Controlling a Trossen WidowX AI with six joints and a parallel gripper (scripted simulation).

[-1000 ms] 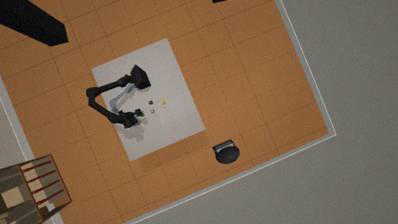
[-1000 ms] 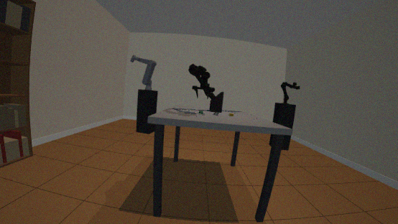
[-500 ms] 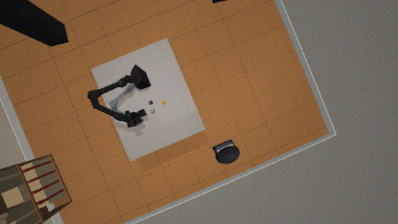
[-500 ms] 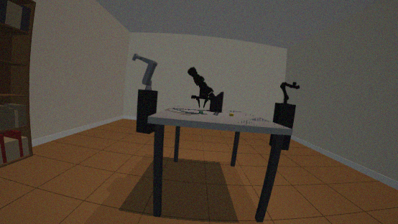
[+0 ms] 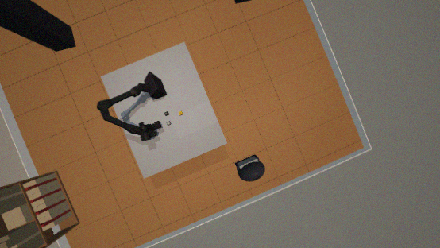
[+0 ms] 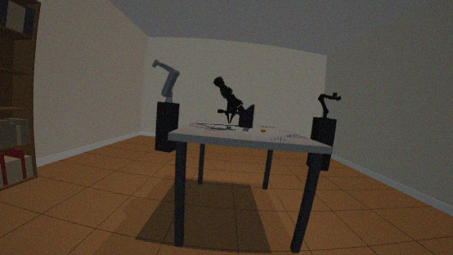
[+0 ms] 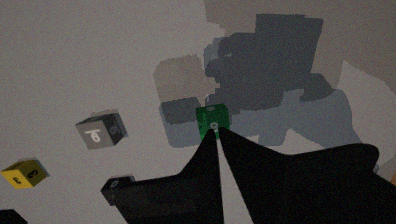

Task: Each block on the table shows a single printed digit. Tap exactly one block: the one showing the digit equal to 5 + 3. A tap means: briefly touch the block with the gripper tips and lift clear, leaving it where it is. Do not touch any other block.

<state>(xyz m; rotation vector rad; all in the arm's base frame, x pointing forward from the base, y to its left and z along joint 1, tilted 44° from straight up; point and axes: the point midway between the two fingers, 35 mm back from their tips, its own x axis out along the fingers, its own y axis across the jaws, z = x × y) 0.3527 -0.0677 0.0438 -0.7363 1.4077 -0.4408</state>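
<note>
The green block lies 30 mm below my gripper tip. From my gripper tip the other things lie so: black block 130 mm to the left, 110 mm behind, 30 mm below; then grey block 130 mm to the left, 30 mm below, 10 mm behind; then yellow block 260 mm to the left, 80 mm behind, 30 mm below.
</note>
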